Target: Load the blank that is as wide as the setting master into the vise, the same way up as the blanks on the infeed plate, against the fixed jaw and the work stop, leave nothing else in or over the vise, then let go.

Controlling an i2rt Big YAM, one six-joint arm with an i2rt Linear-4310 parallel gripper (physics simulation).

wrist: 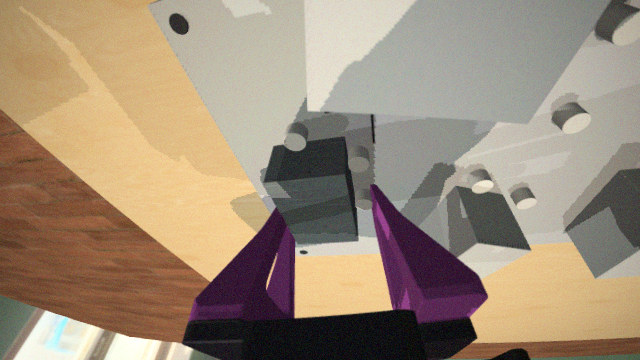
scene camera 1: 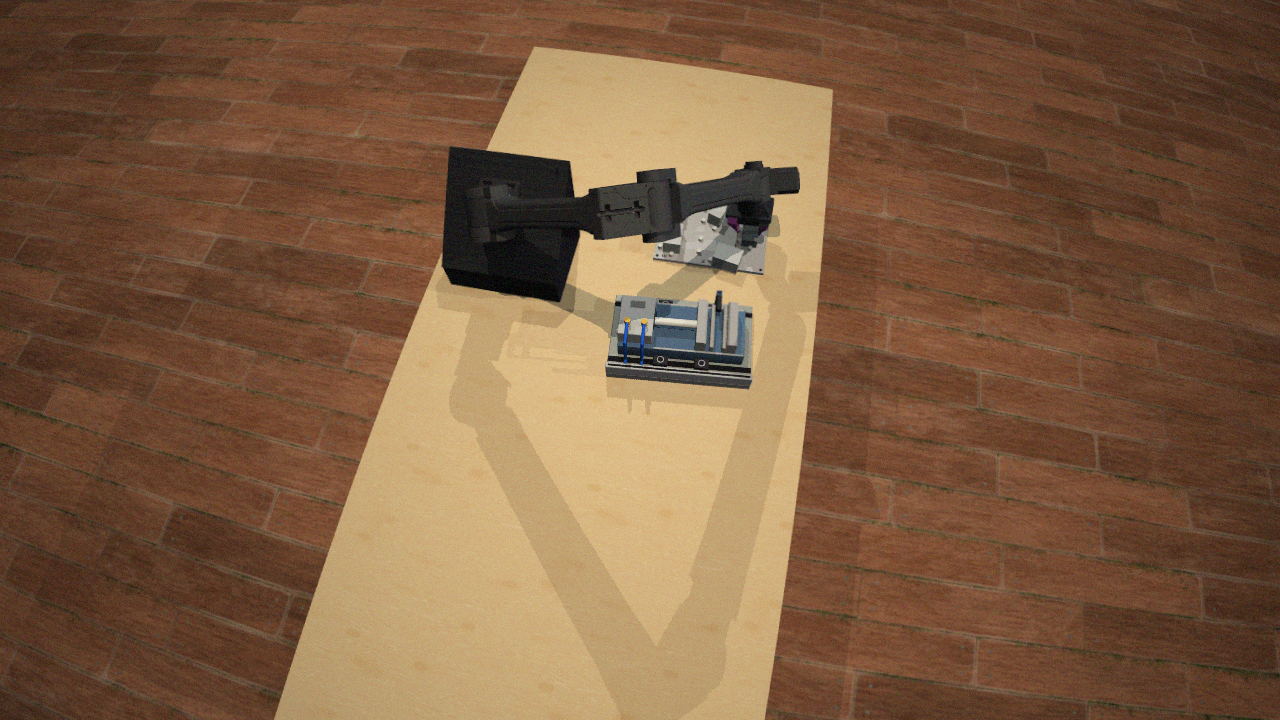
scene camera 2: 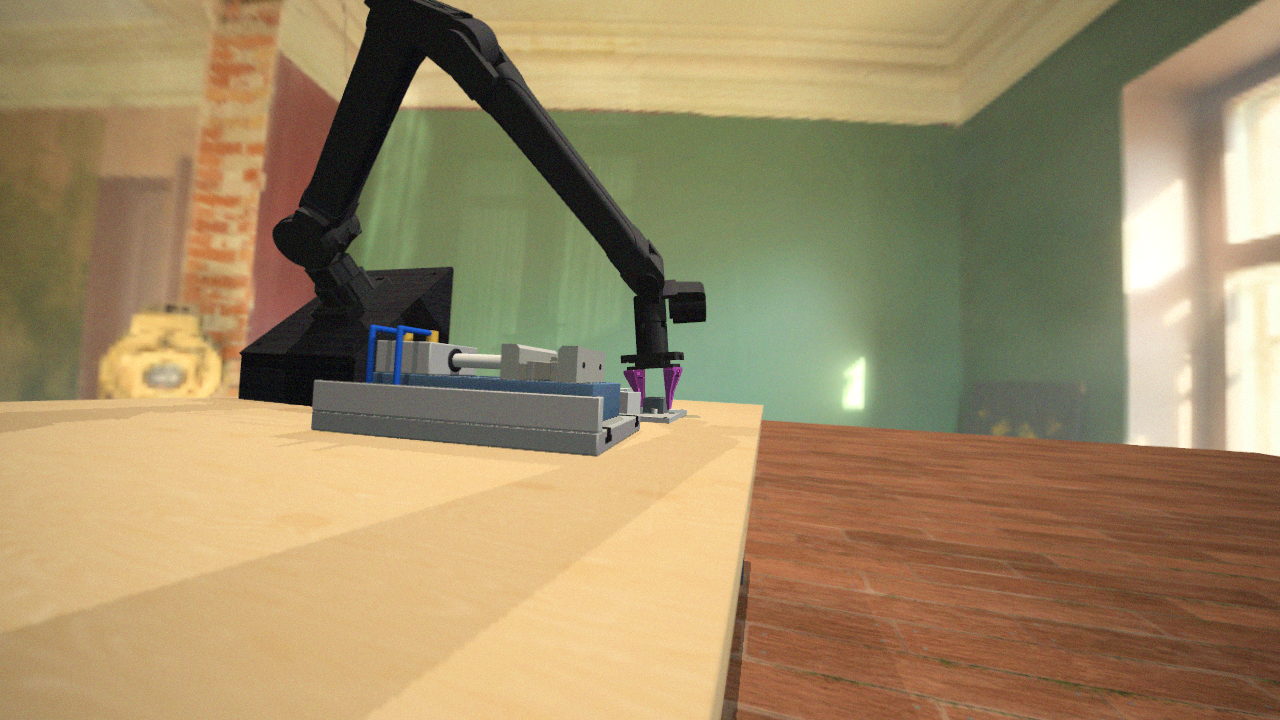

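Where they show: gripper, between the fingertips: point(wrist: 330, 196) point(scene camera 1: 748, 232); arm's base, origin of its link: point(scene camera 2: 355, 301).
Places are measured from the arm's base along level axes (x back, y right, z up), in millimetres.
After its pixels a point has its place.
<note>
My gripper point(scene camera 1: 748, 230) @(x -529, y -160, z -169 mm) point(scene camera 2: 655, 405) @(x -529, y -160, z -169 mm) point(wrist: 330, 196) @(x -529, y -160, z -169 mm) has its purple fingers partly closed around a dark grey blank point(wrist: 320, 205) @(x -529, y -138, z -147 mm) on the infeed plate point(scene camera 1: 756, 260) @(x -555, y -85, z -172 mm) point(scene camera 2: 677, 414) @(x -572, y -138, z -173 mm) point(wrist: 215, 65) @(x -561, y -78, z -172 mm). In the wrist view the left fingertip is close against the blank and a gap shows at the right one, so I see no grip. The blank rests low beside short pins. The vise point(scene camera 1: 680, 368) @(x -426, y 236, z -130 mm) point(scene camera 2: 456, 412) @(x -439, y 246, z -152 mm) has a jaw on its rod point(scene camera 1: 702, 324) @(x -455, y 153, z -84 mm) and an end jaw point(scene camera 1: 733, 327) @(x -518, y 148, z -84 mm) point(scene camera 2: 581, 363) @(x -529, y 175, z -101 mm). I cannot tell which block is the setting master.
A large light grey block point(scene camera 1: 730, 257) @(x -494, y -57, z -136 mm) point(wrist: 425, 55) @(x -492, y -72, z -136 mm) stands close by the held-around blank. Other grey blocks point(wrist: 492, 220) @(x -444, y -166, z -151 mm) point(wrist: 607, 235) @(x -372, y -191, z -151 mm) and pins point(wrist: 571, 117) @(x -424, y -115, z -164 mm) are on the plate. Blue uprights point(scene camera 1: 626, 342) @(x -309, y 203, z -119 mm) point(scene camera 2: 399, 353) @(x -347, y 225, z -99 mm) stand at the vise's left. The table edge is near the plate.
</note>
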